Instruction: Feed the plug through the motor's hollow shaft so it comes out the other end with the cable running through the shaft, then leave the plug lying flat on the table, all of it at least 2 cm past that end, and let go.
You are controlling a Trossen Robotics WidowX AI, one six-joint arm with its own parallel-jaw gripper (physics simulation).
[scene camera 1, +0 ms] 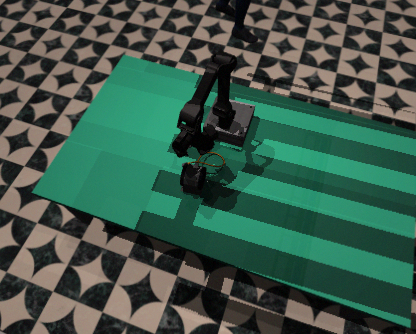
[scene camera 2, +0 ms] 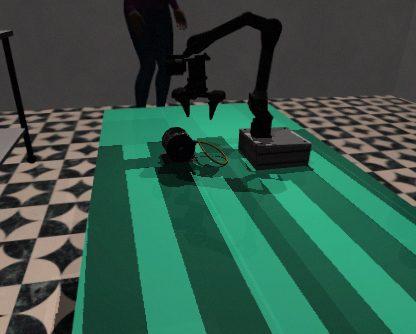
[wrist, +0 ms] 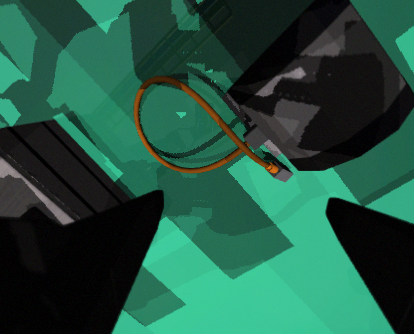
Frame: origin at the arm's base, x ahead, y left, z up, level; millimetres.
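Seen in the pictures: gripper, fingertip midpoint: (scene camera 1: 196, 150) (scene camera 2: 199, 118) (wrist: 244, 201); arm's base, origin of the base link: (scene camera 1: 224, 122) (scene camera 2: 260, 135).
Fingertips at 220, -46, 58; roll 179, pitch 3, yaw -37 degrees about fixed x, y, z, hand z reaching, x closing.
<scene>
Offsets run from my fingertips to a thing's top centre, as dx, dy, dz. Level surfaces: height alone.
The dark cylindrical motor @(+76, +14, -41) (scene camera 1: 193, 179) (scene camera 2: 178, 144) (wrist: 320, 90) lies on its side on the green table @(dz -143) (scene camera 1: 80, 150). An orange cable (scene camera 1: 225, 161) (scene camera 2: 227, 160) (wrist: 190, 170) leaves a small grey block at the motor's side, makes one loop and crosses itself. It ends in a small grey plug @(+22, -54, -113) (wrist: 283, 174) beside the motor, outside the shaft. The shaft's opening cannot be made out in the wrist view. My gripper (scene camera 1: 192, 153) (scene camera 2: 199, 118) (wrist: 243, 201) is wide open and empty, fingers pointing down. It hangs above the table, with the plug between and beyond its fingertips in the wrist view.
The grey base box (scene camera 1: 244, 111) (scene camera 2: 280, 152) (wrist: 45, 170) of my arm stands beside the motor, across the cable loop. A person (scene camera 1: 243, 34) (scene camera 2: 150, 55) stands on the tiled floor beyond the table. Dark shadows cross the table.
</scene>
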